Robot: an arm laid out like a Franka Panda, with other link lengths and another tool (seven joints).
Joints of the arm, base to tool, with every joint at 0 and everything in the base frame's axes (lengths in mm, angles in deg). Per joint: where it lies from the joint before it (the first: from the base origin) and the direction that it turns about. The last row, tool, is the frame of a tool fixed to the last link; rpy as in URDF.
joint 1: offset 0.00 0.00 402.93 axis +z
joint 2: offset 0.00 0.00 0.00 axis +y
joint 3: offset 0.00 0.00 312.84 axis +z
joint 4: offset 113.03 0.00 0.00 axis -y
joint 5: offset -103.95 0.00 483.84 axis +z
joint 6: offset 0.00 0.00 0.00 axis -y
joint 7: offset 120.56 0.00 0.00 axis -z
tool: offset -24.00 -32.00 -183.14 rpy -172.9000 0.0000 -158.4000
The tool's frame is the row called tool.
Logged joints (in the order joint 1, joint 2, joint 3, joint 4, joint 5, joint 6, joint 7), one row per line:
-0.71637 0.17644 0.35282 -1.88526 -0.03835 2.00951 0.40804
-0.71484 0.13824 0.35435 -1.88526 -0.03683 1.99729 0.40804
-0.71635 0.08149 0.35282 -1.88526 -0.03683 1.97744 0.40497
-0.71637 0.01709 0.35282 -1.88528 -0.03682 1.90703 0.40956
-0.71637 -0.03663 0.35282 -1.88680 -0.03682 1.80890 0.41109
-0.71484 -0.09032 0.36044 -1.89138 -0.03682 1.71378 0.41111
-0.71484 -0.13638 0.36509 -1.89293 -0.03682 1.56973 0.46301
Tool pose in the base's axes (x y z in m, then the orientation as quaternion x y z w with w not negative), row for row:
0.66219 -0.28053 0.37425 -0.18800 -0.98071 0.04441 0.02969
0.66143 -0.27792 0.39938 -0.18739 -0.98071 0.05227 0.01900
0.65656 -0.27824 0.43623 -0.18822 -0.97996 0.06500 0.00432
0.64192 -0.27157 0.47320 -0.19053 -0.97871 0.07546 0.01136
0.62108 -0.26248 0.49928 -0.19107 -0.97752 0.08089 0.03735
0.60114 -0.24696 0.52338 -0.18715 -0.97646 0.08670 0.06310
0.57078 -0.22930 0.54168 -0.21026 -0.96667 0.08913 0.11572
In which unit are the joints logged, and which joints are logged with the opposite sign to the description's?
The joints are logged in radians. Opposite sign: none.
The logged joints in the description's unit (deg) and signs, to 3 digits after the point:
-41.045 10.109 20.215 -108.017 -2.197 115.136 23.379
-40.957 7.921 20.303 -108.017 -2.110 114.436 23.379
-41.044 4.669 20.215 -108.017 -2.110 113.299 23.203
-41.045 0.979 20.215 -108.019 -2.110 109.265 23.466
-41.045 -2.099 20.215 -108.106 -2.110 103.642 23.554
-40.957 -5.175 20.652 -108.368 -2.110 98.192 23.555
-40.957 -7.814 20.918 -108.457 -2.110 89.939 26.529

